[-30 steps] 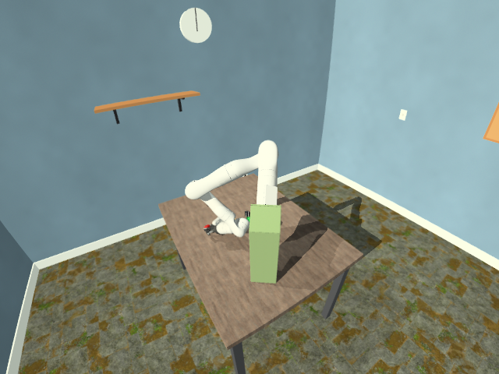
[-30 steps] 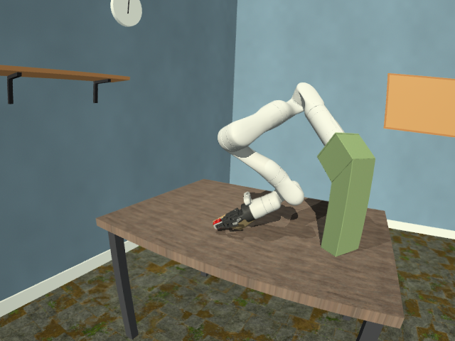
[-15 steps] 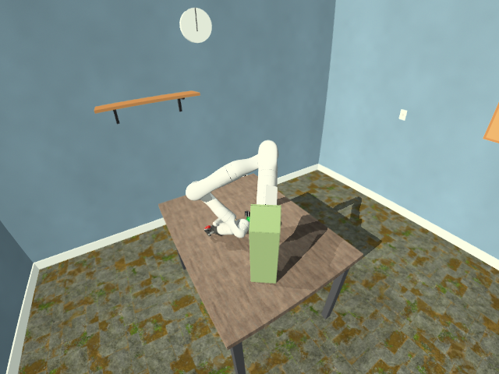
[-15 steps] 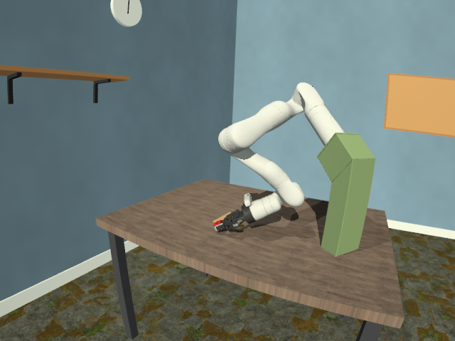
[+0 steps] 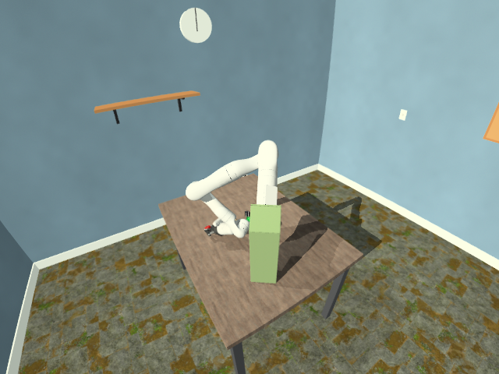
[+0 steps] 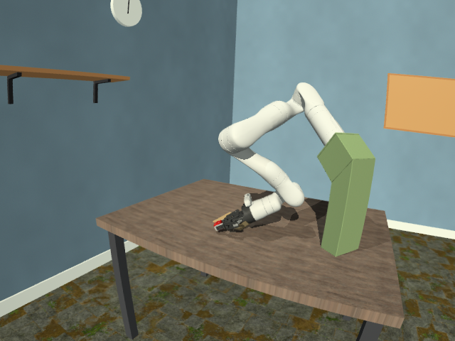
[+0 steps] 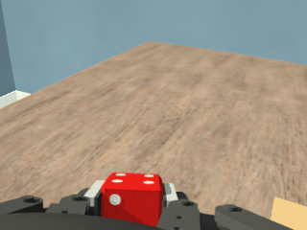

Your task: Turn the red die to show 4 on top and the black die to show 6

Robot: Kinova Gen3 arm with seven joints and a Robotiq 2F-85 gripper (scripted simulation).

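Now: hand right at the red die. Round my hand: black die: 2 cm ahead, 30 cm to the right, 2 cm below; tan mat: 14 cm to the right, 3 cm below; green die: 5 cm behind, 27 cm to the right, 2 cm below.
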